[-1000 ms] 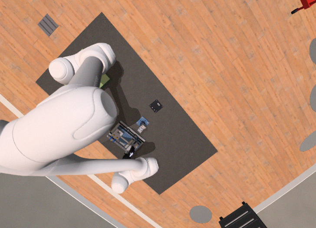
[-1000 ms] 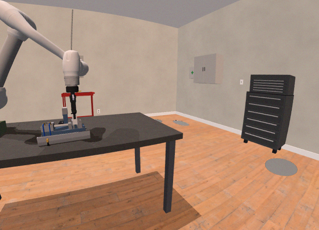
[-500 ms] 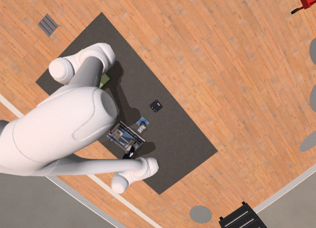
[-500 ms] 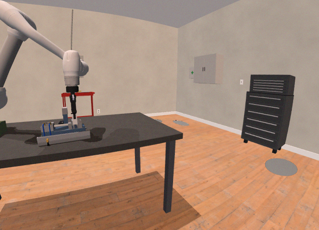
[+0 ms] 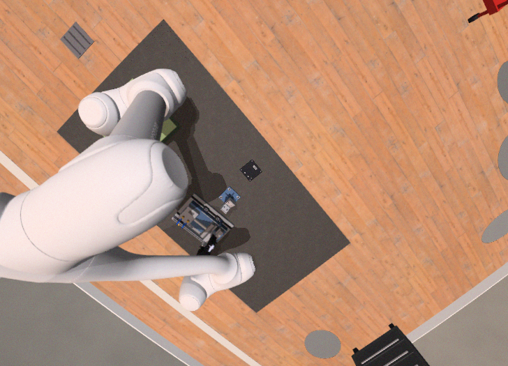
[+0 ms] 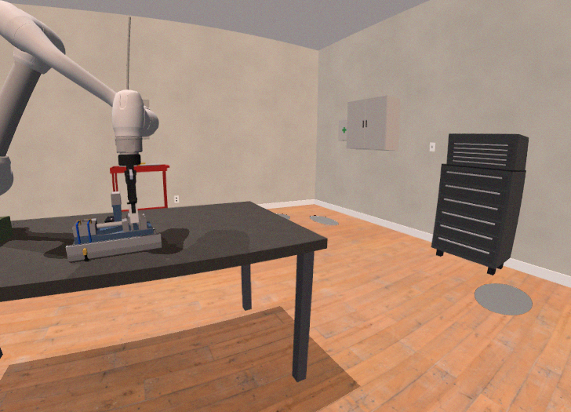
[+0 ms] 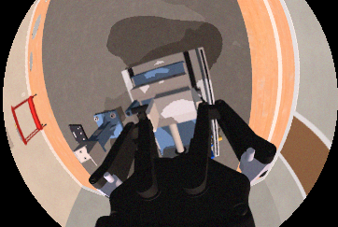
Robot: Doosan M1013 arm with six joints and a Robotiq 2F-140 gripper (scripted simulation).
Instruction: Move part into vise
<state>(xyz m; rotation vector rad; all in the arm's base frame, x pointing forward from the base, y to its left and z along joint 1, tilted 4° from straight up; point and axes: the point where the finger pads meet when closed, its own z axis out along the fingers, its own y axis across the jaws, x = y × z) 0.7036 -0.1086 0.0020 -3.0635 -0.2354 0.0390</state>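
My hand is 30 mm above the part. The rest, counted from my hand: black infeed plate (400 mm to the left, 130 mm behind, 110 mm below).
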